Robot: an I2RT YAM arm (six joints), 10 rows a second.
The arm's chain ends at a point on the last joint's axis. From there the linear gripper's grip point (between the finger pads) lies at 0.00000 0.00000 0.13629 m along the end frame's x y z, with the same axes.
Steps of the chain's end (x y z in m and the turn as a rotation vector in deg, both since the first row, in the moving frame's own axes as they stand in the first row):
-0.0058 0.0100 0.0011 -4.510 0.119 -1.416
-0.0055 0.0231 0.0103 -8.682 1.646 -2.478
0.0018 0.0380 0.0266 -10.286 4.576 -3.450
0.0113 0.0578 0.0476 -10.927 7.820 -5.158
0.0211 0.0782 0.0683 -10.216 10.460 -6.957
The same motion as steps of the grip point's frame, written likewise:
-0.0054 0.0207 0.0007 -4.510 0.119 -1.416
-0.0012 0.0436 0.0087 -8.682 1.646 -2.478
0.0133 0.0620 0.0240 -10.286 4.576 -3.450
0.0309 0.0827 0.0439 -10.927 7.820 -5.158
0.0471 0.1007 0.0639 -10.216 10.460 -6.957

